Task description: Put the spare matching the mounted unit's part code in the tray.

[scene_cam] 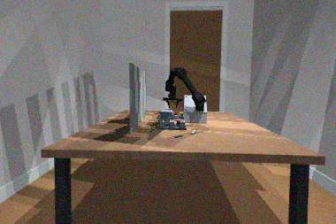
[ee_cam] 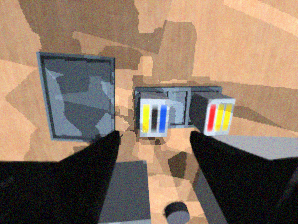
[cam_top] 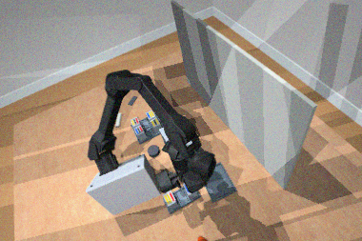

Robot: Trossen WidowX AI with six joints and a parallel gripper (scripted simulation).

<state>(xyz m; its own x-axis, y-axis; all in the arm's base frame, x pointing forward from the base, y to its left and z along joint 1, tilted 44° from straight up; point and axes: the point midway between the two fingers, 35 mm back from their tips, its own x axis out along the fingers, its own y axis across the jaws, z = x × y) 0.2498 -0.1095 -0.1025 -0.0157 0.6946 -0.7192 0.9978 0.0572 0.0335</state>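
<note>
Right now the grey spare is 5 cm below my gripper tip. From my gripper tip the other things lie so: grey tray (10 cm ahead, 9 cm below); then grey box (3 cm ahead, 20 cm to the left, 4 cm below).
</note>
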